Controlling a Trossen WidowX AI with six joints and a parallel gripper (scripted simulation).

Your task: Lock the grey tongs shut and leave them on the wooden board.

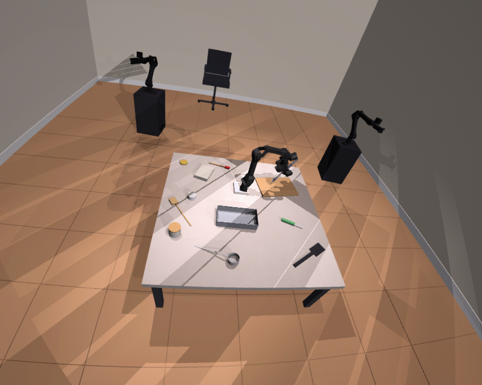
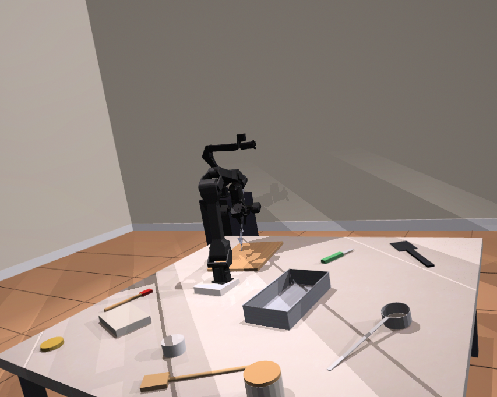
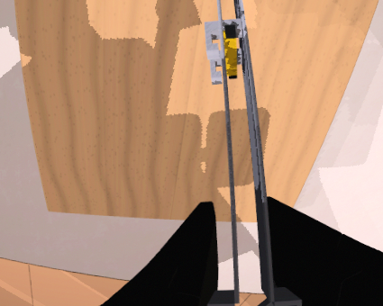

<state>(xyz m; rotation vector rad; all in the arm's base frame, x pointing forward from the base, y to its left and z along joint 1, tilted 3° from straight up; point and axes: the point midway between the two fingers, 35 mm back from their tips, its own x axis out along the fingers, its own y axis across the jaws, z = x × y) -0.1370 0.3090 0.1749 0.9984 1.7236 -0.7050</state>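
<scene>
Right now the yellow lock piece is 20 mm ahead of my gripper tip, 40 mm to the right of it and 10 mm below it. From my gripper tip the other things lie so: wooden board: 10 mm ahead, 10 mm to the right, 150 mm below; red-tipped stick: 140 mm behind, 540 mm to the right, 150 mm below; green-handled tool: 420 mm ahead, 100 mm to the left, 150 mm below.
</scene>
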